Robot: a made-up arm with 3 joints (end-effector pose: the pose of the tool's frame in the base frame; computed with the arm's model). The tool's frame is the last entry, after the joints. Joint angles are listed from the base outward.
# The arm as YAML. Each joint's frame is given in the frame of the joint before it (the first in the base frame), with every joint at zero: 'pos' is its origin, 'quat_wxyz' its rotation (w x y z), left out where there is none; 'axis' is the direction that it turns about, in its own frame. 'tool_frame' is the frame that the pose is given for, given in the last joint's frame.
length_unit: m
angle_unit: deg
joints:
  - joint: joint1
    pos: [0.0, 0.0, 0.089]
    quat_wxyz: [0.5, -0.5, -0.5, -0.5]
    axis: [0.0, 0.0, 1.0]
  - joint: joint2
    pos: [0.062, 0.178, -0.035]
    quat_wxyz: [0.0, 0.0, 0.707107, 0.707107]
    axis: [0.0, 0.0, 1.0]
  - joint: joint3
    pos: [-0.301, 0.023, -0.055]
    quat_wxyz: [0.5, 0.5, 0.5, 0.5]
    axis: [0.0, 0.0, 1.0]
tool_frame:
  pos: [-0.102, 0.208, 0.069]
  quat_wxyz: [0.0, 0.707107, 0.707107, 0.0]
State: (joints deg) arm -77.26 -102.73 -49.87
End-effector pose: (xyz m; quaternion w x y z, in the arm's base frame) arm 0.1739 0.1657 0.3932 0.6479 -0.7177 -0.0962 -0.2366
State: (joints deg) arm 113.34 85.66 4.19
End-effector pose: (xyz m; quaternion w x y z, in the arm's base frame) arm -0.1409 -0.2734 -0.2020 0.3819 0.3509 0.6260 -0.5824
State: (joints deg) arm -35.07 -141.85 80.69
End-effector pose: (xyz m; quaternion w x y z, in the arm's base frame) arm 0.0445 0.2646 0.1231 0.0532 -0.6231 -0.6585 -0.4188
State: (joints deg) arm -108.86 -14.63 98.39
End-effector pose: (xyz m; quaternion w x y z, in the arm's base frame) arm -0.3086 -0.1388 -0.0251 0.2986 0.5623 -0.5833 -0.5044
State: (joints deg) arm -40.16 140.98 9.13
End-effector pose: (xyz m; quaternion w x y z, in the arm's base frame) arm 0.3598 -0.0951 0.1467 0.3384 0.8916 -0.0438 0.2976
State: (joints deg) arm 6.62 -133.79 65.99
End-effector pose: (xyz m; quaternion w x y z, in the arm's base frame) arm 0.1197 0.2768 0.1274 0.3575 -0.7825 -0.4810 -0.1688
